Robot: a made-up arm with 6 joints.
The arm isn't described. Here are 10 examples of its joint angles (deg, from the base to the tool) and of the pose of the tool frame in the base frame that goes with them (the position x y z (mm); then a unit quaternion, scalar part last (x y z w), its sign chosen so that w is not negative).
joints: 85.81 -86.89 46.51 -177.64 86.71 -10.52
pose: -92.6 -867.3 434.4 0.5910 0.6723 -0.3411 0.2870
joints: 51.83 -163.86 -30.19 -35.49 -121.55 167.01
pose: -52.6 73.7 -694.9 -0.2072 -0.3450 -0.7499 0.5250
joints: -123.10 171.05 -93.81 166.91 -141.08 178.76
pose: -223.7 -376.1 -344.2 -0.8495 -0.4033 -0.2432 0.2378
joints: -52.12 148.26 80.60 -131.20 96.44 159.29
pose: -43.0 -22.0 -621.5 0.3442 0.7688 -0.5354 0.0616
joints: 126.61 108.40 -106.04 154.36 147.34 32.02
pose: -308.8 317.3 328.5 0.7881 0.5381 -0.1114 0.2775
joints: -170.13 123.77 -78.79 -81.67 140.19 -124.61
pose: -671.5 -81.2 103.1 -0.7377 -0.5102 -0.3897 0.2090
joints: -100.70 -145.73 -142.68 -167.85 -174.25 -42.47
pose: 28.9 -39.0 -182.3 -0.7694 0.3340 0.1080 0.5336
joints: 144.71 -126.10 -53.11 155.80 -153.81 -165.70
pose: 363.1 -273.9 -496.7 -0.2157 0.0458 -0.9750 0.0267
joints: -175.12 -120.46 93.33 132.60 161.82 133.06
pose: 609.1 -6.5 171.5 0.9832 0.0652 -0.1222 0.1189
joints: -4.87 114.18 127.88 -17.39 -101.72 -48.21
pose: 144.3 53.0 -350.7 -0.3632 0.8563 -0.0159 0.3669
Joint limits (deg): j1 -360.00..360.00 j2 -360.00..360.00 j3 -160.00..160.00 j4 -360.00..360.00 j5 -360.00..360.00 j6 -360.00..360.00
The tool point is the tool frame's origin. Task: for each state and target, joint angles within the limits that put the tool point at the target. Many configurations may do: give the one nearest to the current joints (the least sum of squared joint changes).
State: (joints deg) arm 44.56 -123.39 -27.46 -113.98 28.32 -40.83
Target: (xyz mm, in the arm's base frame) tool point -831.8 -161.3 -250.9
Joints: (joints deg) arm 9.31 -89.33 -46.47 -116.87 36.96 -40.83
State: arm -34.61 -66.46 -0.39 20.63 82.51 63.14
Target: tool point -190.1 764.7 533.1
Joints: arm -70.62 -80.19 23.82 23.02 103.92 63.14
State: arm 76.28 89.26 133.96 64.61 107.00 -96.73
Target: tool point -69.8 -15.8 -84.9
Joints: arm 91.95 121.49 140.27 19.96 92.72 -96.73
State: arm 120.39 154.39 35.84 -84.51 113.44 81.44
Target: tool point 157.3 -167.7 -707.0
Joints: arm 115.04 178.77 33.62 -84.75 103.08 81.44
